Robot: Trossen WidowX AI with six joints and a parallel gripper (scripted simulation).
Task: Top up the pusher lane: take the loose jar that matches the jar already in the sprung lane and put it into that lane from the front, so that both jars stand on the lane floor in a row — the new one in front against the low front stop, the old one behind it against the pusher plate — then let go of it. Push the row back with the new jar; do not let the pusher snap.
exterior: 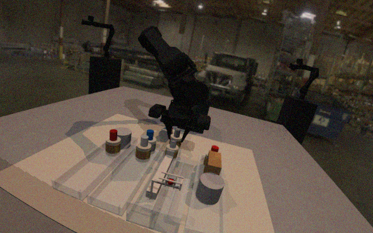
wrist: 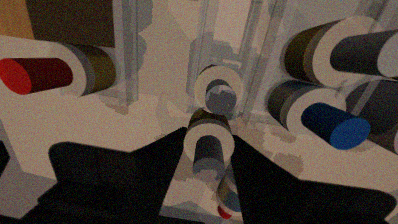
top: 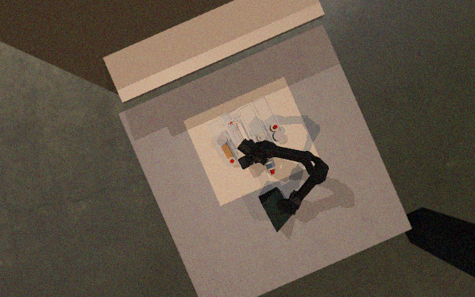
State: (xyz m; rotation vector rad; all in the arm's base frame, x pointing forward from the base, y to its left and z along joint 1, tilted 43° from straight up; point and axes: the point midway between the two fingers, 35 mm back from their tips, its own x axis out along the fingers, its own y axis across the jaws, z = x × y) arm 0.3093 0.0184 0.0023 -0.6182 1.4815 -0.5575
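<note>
Now: gripper tip 13 cm to the right of the orange box, 9 cm short of it and 1 cm above it. The rest, counted from my gripper tip: wire pusher plate (15 cm ahead, 3 cm to the left).
</note>
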